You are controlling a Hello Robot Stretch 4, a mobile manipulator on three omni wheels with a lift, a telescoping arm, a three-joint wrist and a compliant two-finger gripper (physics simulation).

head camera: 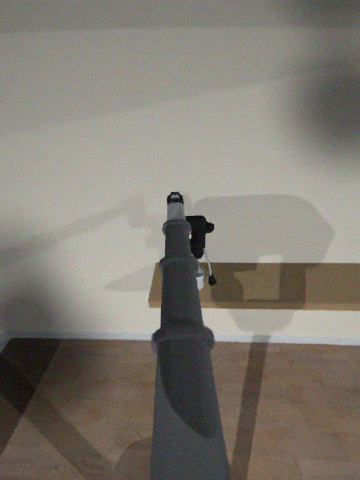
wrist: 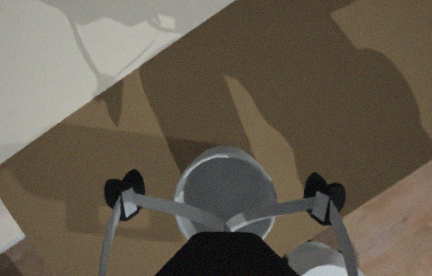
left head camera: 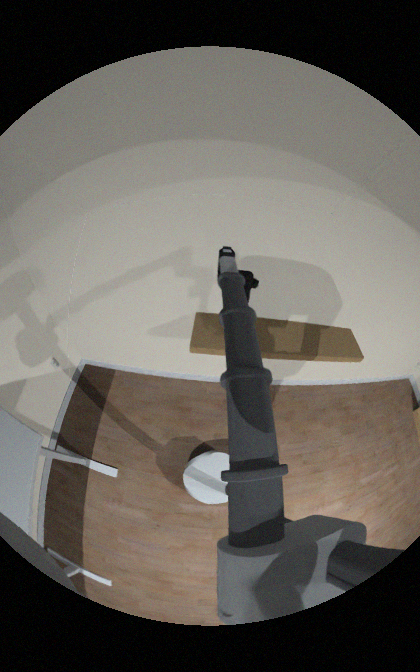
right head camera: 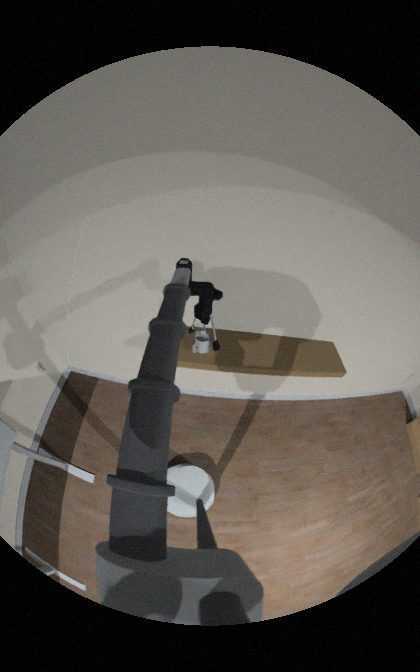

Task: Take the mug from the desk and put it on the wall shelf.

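The white-grey mug [head camera: 200,281] [right head camera: 202,344] [wrist: 225,182] stands upright on the brown wall shelf [head camera: 330,285] [left head camera: 207,332] [right head camera: 315,357] [wrist: 300,75], near its left end. My gripper [right head camera: 204,338] [wrist: 223,187] is open around the mug. In the wrist view a dark fingertip stands on each side of the mug with a gap between, and shelf shows in both gaps. The arm hides part of the mug in the head camera view and all of it in the left head camera view. The desk cannot be made out for certain.
The telescoping arm [head camera: 182,300] [left head camera: 242,340] [right head camera: 160,350] reaches over the shelf's left part. The wall rises behind the shelf. A white round object [left head camera: 206,477] [right head camera: 192,487] is low over the wooden floor. White bars [left head camera: 102,467] [right head camera: 80,472] stick out at the left.
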